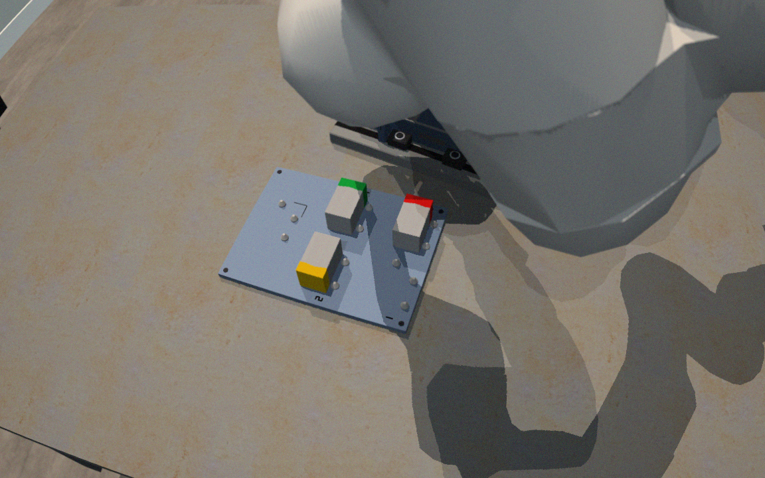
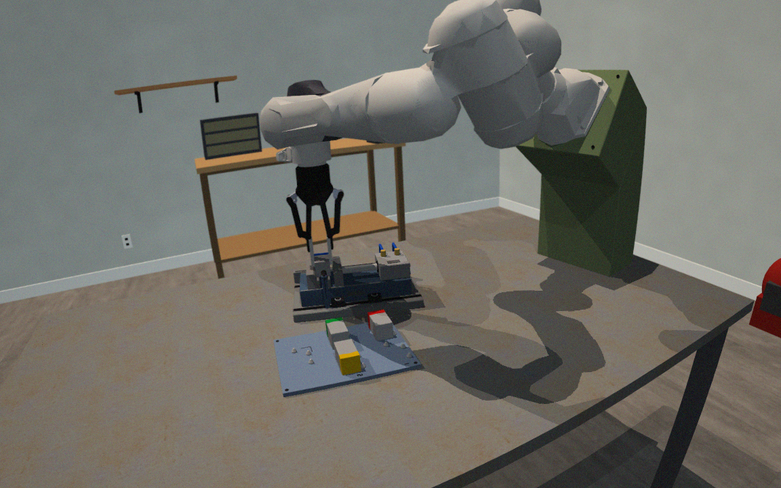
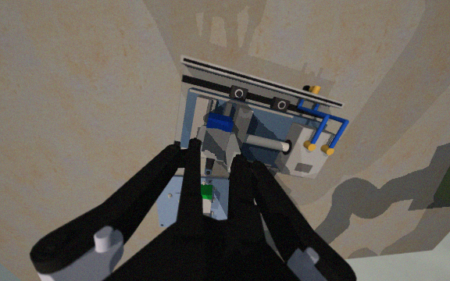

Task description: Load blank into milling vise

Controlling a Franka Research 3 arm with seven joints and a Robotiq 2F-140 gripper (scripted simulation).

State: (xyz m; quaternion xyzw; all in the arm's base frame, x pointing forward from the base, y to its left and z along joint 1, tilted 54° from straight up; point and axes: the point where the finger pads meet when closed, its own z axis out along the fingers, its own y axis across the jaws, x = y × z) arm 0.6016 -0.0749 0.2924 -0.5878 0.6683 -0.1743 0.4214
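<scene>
The blue-ended blank lies 40 mm below my hand. Round my hand: fixed jaw: 30 mm ahead, 60 mm below; grey rod: 90 mm behind, 10 mm to the right, 60 mm below; work stop: 50 mm to the left, 40 mm below.
</scene>
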